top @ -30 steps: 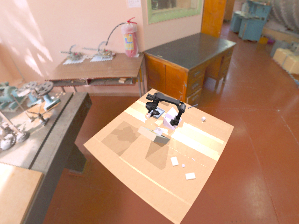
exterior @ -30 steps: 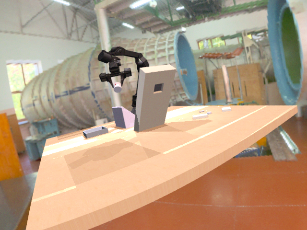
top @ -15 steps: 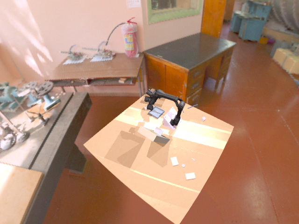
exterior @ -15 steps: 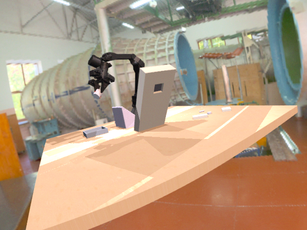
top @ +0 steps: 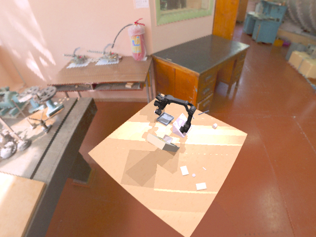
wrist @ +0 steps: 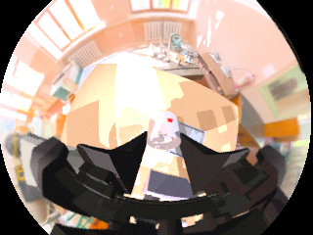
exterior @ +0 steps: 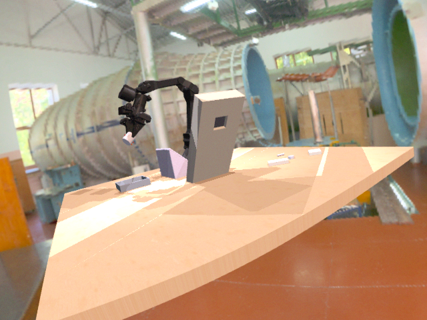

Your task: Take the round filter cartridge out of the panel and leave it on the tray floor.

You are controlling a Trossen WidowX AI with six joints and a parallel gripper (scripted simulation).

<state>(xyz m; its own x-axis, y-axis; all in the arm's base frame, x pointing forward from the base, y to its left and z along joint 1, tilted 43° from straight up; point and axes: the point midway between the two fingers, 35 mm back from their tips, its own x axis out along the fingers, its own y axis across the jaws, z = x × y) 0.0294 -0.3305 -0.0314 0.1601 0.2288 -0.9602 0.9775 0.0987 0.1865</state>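
My gripper tip is now 23 cm above the shallow blue-grey tray, 14 cm past it and 1 cm to the right of it. The rest, counted from my gripper tip: round filter cartridge right at my gripper tip; then grey service panel 27 cm ahead, 24 cm to the left, 6 cm below.
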